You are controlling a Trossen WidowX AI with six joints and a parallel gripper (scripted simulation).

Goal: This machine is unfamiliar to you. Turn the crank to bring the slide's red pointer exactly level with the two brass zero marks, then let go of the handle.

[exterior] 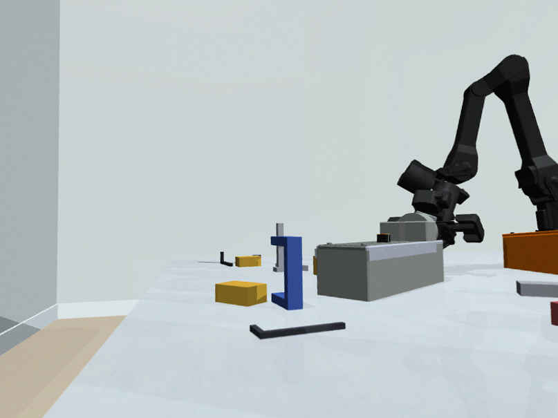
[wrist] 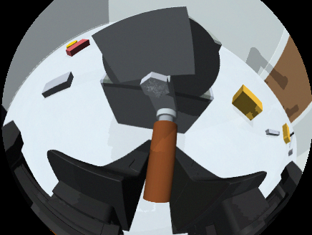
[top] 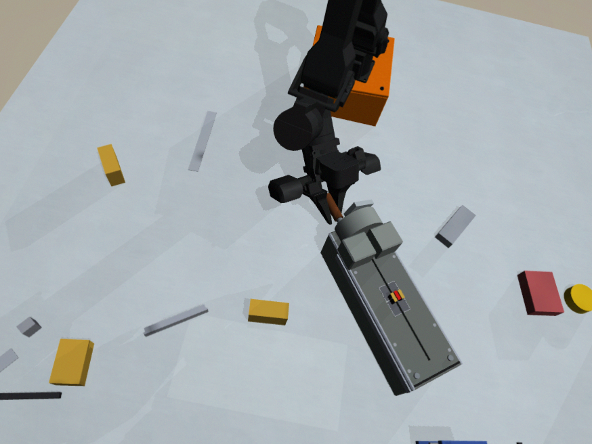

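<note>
Right now the brown handle is 3 cm above my gripper tip, 1 cm to the right of it and 1 cm behind it. Round my gripper tip: red pointer (13 cm to the left, 11 cm ahead, 5 cm above); grey block (22 cm to the left, 11 cm behind, 3 cm below); blue clamp (27 cm to the left, 27 cm ahead, 2 cm above).
</note>
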